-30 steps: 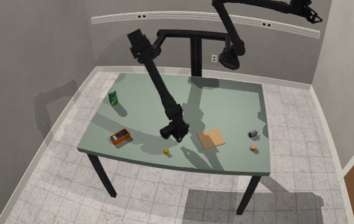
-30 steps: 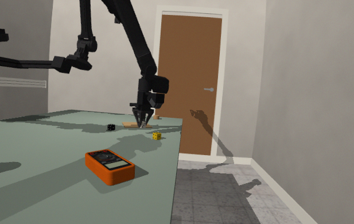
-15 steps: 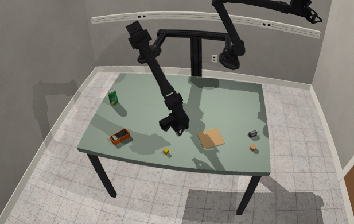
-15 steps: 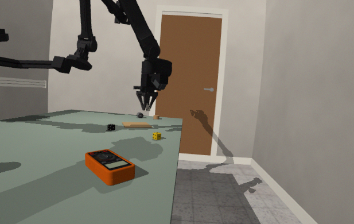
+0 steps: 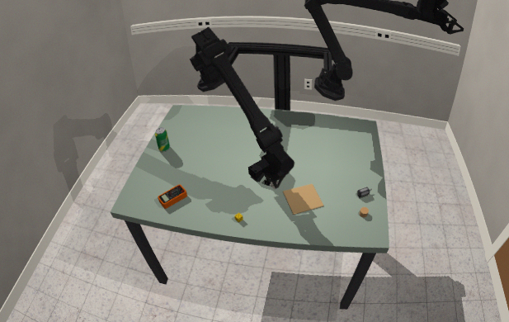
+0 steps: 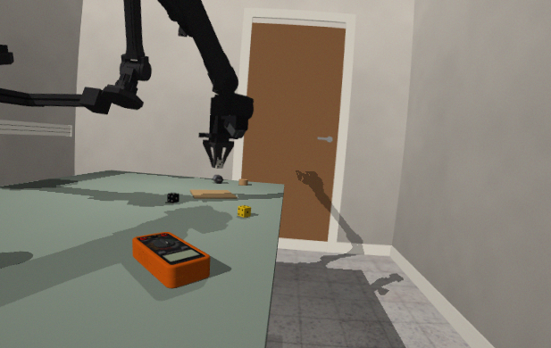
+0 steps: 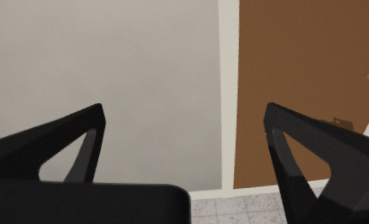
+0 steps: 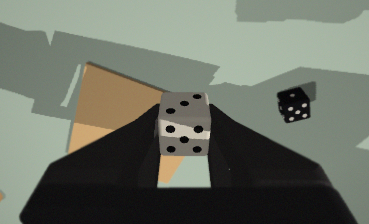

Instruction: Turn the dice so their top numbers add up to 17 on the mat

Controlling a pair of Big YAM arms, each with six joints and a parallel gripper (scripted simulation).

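Right now my right hand is 40 mm past the tan mat, 120 mm to the right of it and 110 mm above it. Also, from my right hand: black die 120 mm behind, 50 mm to the right, 100 mm below; yellow die 110 mm ahead, 130 mm to the right, 100 mm below; white die right at my right hand.
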